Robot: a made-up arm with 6 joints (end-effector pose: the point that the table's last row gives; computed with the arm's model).
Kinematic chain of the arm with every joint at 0, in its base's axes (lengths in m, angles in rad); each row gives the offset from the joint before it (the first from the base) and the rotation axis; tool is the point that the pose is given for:
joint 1: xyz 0 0 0.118 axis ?
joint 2: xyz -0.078 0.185 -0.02 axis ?
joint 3: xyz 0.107 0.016 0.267 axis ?
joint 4: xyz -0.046 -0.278 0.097 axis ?
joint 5: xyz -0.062 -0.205 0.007 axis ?
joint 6: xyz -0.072 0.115 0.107 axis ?
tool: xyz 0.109 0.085 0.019
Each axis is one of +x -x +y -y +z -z.
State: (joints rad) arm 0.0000 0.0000 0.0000 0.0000 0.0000 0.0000
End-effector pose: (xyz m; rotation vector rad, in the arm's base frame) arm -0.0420 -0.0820 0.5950 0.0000 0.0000 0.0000
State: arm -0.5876 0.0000 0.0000 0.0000 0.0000 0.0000
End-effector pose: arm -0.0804 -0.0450 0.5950 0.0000 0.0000 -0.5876
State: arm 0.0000 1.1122 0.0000 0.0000 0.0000 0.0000
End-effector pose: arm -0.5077 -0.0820 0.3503 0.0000 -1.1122 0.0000
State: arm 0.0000 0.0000 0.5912 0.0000 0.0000 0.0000
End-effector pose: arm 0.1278 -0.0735 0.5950 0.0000 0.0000 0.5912
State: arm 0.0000 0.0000 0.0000 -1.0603 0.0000 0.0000
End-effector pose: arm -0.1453 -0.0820 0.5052 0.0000 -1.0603 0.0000
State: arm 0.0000 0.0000 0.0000 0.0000 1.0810 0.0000
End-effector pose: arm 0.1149 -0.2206 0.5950 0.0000 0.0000 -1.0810
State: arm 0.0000 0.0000 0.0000 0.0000 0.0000 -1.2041
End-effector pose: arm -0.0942 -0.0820 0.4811 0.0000 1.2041 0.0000
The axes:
joint 1: +z
joint 2: -y
joint 3: +z
joint 4: +y
joint 5: -z
joint 6: -y

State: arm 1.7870 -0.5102 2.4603 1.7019 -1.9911 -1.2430
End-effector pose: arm -0.7730 0.4705 0.3881 0.7254 0.3658 0.7840
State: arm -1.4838 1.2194 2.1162 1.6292 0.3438 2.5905
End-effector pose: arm 0.3812 0.5104 0.5072 -1.0830 -0.5249 1.2892
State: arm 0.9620 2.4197 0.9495 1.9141 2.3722 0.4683
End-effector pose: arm -0.3581 -0.6673 0.3691 0.1926 -1.1646 -2.0115
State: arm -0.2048 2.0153 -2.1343 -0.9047 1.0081 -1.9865
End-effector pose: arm -0.3087 0.4443 -0.1972 2.7211 -1.4386 0.5075
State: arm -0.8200 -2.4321 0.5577 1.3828 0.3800 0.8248
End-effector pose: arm -0.0532 0.1097 -0.4644 1.2555 2.3017 0.5820
